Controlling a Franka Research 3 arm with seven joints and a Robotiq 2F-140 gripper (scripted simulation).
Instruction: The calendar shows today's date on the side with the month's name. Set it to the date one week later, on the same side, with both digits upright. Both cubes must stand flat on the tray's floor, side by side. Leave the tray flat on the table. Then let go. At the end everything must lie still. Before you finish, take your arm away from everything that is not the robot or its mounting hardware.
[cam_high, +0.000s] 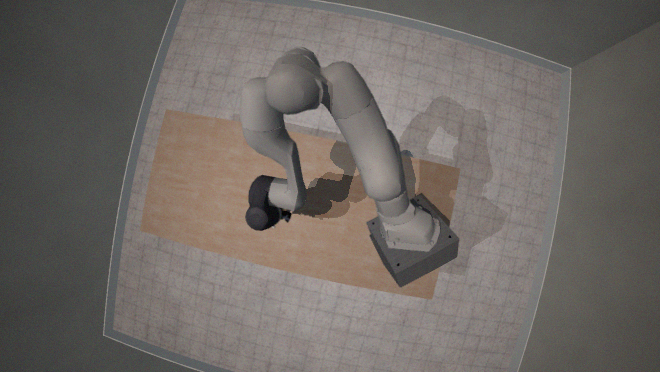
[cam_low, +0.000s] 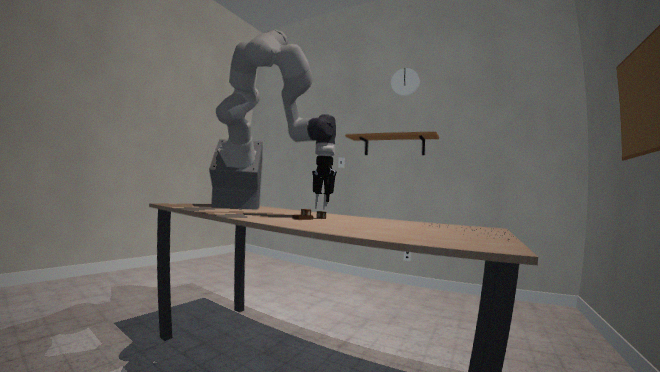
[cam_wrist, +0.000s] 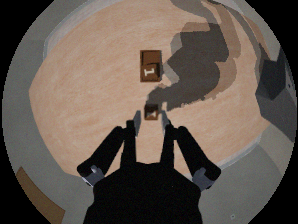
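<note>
Now: hand 60 mm above the calendar cube.
</note>
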